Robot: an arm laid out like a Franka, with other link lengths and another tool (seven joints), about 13 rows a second.
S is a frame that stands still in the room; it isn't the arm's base.
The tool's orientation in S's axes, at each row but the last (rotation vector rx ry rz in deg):
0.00 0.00 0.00
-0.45 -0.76 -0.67
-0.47 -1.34 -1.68
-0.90 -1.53 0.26
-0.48 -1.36 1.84
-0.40 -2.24 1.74
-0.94 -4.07 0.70
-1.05 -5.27 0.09
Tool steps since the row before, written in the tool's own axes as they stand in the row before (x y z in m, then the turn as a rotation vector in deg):
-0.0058 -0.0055 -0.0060 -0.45 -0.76 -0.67
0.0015 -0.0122 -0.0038 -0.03 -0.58 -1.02
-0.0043 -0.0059 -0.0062 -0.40 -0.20 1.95
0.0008 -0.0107 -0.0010 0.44 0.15 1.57
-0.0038 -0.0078 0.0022 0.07 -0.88 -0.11
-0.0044 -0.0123 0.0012 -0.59 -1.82 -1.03
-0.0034 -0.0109 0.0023 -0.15 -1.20 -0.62
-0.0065 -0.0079 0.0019 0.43 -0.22 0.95
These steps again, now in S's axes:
-0.0058 -0.0055 -0.0060 -0.45 -0.76 -0.67
0.0014 -0.0122 -0.0037 -0.02 -0.59 -1.02
-0.0043 -0.0058 -0.0063 -0.45 -0.17 1.94
0.0009 -0.0107 -0.0008 0.40 0.18 1.58
-0.0036 -0.0079 0.0022 0.10 -0.88 -0.10
-0.0041 -0.0124 0.0011 -0.49 -1.84 -1.04
-0.0034 -0.0109 0.0022 -0.09 -1.21 -0.61
-0.0066 -0.0079 0.0014 0.34 -0.20 0.99

